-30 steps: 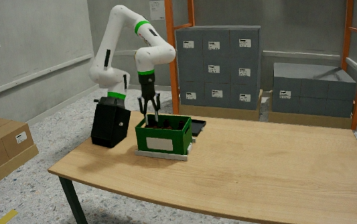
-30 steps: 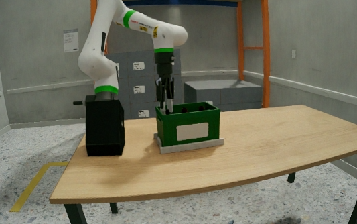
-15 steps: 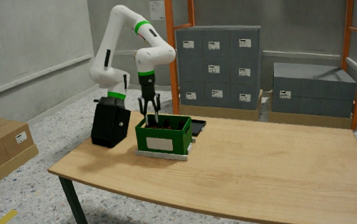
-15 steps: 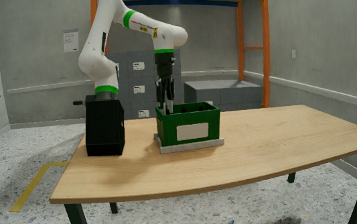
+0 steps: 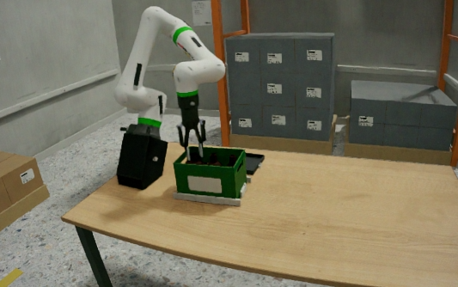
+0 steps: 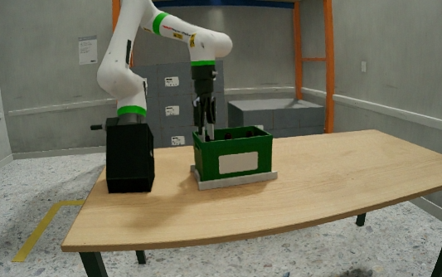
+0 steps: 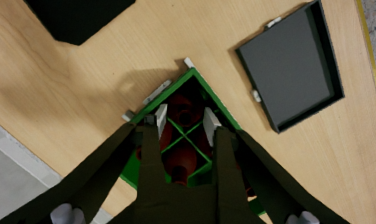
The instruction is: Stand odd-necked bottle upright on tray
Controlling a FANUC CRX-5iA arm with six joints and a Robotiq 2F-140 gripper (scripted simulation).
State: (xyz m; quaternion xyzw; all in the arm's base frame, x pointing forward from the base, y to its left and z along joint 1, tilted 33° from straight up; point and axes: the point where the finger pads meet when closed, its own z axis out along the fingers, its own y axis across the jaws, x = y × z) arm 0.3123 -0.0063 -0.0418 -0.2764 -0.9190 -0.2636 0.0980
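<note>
Now: hand 8 cm above the brown bottle. Also, from my hand: green crate 10 cm ahead, 2 cm to the right, 9 cm below; dark tray 8 cm ahead, 26 cm to the left, 16 cm below.
</note>
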